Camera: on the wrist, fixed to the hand. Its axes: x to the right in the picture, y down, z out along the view.
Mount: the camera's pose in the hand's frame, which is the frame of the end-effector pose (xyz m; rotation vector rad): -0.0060 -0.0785 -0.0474 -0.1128 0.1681 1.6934
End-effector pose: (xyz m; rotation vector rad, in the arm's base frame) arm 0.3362 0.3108 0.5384 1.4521 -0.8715 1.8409
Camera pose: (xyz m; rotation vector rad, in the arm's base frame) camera 0.3739 0.3945 0.5333 -0.1290 1.7335 -1.9451
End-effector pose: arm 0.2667 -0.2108 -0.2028 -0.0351 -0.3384 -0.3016
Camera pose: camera 0.2532 -0.2880 -0.2508 -0.3789 -0.0382 1.3487
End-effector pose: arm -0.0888 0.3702 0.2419 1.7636 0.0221 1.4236
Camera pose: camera -0.0924 0.4454 0.1892 -1.1946 1.5207 -2.1834
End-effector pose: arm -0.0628 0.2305 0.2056 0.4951 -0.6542 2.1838
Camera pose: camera -0.0044 0.2991 0.1877 0.3820 0.8503 -2.2268
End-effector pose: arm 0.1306 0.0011 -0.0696 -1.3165 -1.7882 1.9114
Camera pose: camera 0.1358 0.0488 0.0088 2.0337 0.2276 -1.1230
